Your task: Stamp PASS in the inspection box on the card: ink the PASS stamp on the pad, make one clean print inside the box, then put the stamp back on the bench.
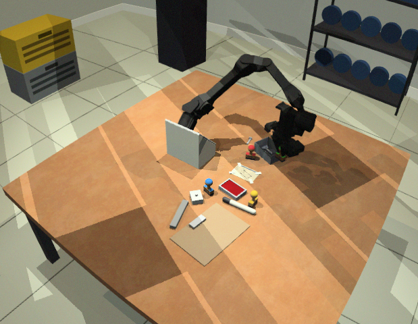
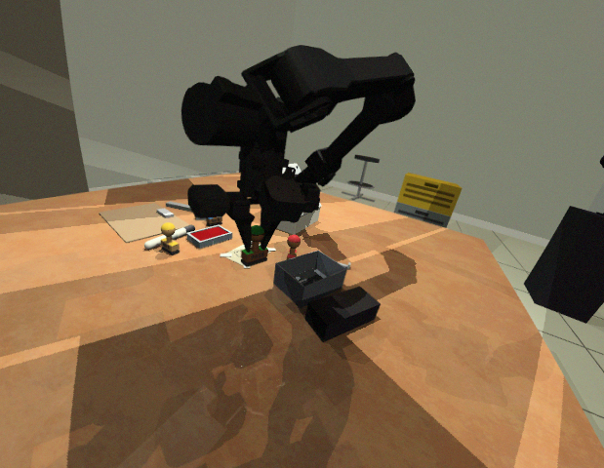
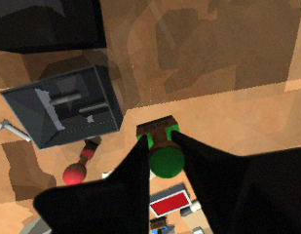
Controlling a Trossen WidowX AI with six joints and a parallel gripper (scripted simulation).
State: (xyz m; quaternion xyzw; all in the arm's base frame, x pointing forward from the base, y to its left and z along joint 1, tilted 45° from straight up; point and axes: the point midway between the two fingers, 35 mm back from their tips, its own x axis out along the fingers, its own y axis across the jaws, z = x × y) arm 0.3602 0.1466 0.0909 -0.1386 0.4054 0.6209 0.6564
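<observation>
The grey box lies 90 mm behind my gripper tip, 70 mm below it and 60 mm to the left of it. Also, from my gripper tip: red-knobbed stamp (130 mm behind, 70 mm below, 10 mm to the right); white card (100 mm to the right, 90 mm below, 90 mm behind); green-knobbed stamp (right at my gripper tip).
</observation>
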